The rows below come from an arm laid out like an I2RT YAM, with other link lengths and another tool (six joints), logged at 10 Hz.
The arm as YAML. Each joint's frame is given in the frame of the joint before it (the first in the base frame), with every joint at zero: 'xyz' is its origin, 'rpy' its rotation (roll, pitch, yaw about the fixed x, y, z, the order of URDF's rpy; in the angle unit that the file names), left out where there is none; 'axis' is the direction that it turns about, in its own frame. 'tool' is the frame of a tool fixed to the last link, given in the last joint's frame.
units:
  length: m
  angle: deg
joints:
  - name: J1
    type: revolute
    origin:
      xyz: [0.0, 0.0, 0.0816]
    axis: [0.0, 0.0, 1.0]
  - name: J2
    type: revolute
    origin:
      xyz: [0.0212, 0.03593, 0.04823]
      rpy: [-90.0, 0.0, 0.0]
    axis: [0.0, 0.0, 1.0]
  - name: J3
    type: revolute
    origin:
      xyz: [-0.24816, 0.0, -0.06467]
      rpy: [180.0, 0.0, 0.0]
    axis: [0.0, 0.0, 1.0]
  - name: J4
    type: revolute
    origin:
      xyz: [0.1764, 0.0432, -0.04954]
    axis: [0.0, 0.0, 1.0]
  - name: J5
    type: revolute
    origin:
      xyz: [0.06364, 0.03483, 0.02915]
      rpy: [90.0, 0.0, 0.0]
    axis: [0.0, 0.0, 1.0]
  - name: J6
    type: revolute
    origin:
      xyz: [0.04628, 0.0, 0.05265]
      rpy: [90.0, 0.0, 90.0]
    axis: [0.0, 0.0, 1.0]
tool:
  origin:
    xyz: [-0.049, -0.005, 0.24]
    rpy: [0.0, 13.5, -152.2]
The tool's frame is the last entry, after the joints.
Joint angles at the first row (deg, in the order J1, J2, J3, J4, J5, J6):
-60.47 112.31 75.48 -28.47 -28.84 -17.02
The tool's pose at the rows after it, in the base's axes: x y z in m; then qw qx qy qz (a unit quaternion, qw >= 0):
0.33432 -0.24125 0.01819 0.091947 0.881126 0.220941 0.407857
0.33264 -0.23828 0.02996 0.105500 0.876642 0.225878 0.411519
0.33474 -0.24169 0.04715 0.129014 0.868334 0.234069 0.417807
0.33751 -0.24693 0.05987 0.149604 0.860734 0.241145 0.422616
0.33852 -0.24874 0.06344 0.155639 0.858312 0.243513 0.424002
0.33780 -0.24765 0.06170 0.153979 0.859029 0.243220 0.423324
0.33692 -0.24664 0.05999 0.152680 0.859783 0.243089 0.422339
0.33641 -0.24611 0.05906 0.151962 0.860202 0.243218 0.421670
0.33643 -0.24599 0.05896 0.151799 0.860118 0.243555 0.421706
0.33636 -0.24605 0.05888 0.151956 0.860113 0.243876 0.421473
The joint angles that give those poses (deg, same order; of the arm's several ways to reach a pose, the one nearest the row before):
-60.47 110.10 73.65 -28.03 -28.82 -17.08
-60.47 106.83 71.75 -27.64 -28.82 -17.10
-60.45 103.68 71.05 -26.98 -28.82 -17.08
-60.44 101.78 70.78 -25.93 -28.77 -17.10
-60.45 101.34 70.78 -25.58 -28.78 -17.15
-60.45 101.36 70.46 -25.48 -28.75 -17.19
-60.44 101.34 70.11 -25.36 -28.69 -17.26
-60.44 101.34 69.95 -25.34 -28.64 -17.32
-60.45 101.36 69.95 -25.34 -28.67 -17.37
-60.44 101.36 69.95 -25.34 -28.64 -17.41

